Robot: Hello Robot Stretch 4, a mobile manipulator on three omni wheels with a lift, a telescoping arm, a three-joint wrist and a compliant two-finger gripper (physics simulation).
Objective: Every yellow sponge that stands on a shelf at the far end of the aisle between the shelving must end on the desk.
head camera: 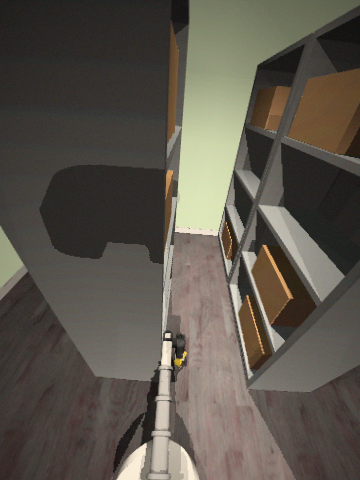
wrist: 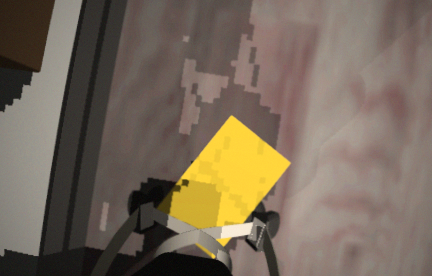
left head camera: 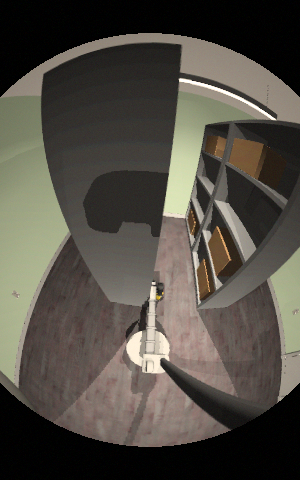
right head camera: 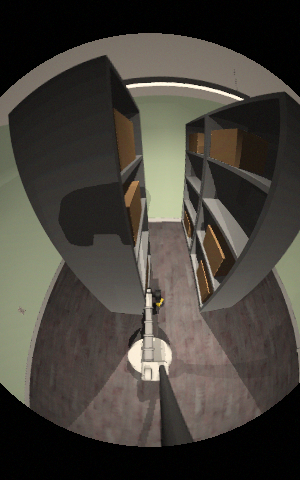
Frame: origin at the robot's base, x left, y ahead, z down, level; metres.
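Seen in the pictures: gripper, fingertip midpoint: (head camera: 177,362) (wrist: 205,207) (left head camera: 157,297) (right head camera: 157,303).
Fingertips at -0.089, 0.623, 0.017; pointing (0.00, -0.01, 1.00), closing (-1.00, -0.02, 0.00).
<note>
Offsets run from my fingertips to a thing's top centre, as dx, dy, dz. "pt": to the spot under its first point.
A yellow sponge {-0.012, +0.027, -0.036} (head camera: 180,358) (left head camera: 159,296) (right head camera: 160,302) (wrist: 235,170) sits slanted between the two fingertips of my gripper (wrist: 205,207), its far end reaching out past them. My gripper is shut on it, with a tip against each side edge. The arm (head camera: 162,395) (right head camera: 148,327) reaches forward along the left shelving's end, with the gripper at the mouth of the aisle. The wrist view shows floor beyond the sponge; whether the sponge touches the floor I cannot tell. The desk does not show. No sponge can be made out on the far shelves, and the left shelves are largely hidden.
The left shelving's end panel (head camera: 115,300) (left head camera: 132,270) (right head camera: 100,275) stands close beside the arm. The right shelving (head camera: 300,367) holds brown boxes {pt -0.524, +0.219, -0.701} (head camera: 270,282) (right head camera: 214,250). A narrow floor aisle (head camera: 200,285) runs between them to a green wall (head camera: 215,100).
</note>
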